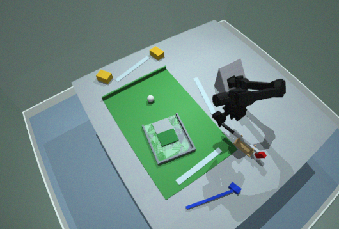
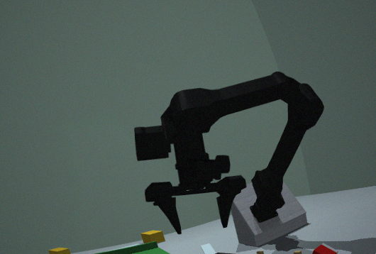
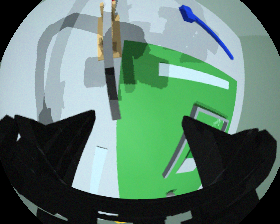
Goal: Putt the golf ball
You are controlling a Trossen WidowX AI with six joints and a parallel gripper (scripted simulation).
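Right now my gripper tip is 120 mm to the right of the red putter, 70 mm above it and 60 mm past it. The rest, counted from my gripper tip: blue putter (270 mm to the left, 240 mm ahead, 120 mm below); wooden putter stand (140 mm to the left, 100 mm below, 60 mm behind); mat (230 mm ahead, 220 mm to the right, 130 mm below).
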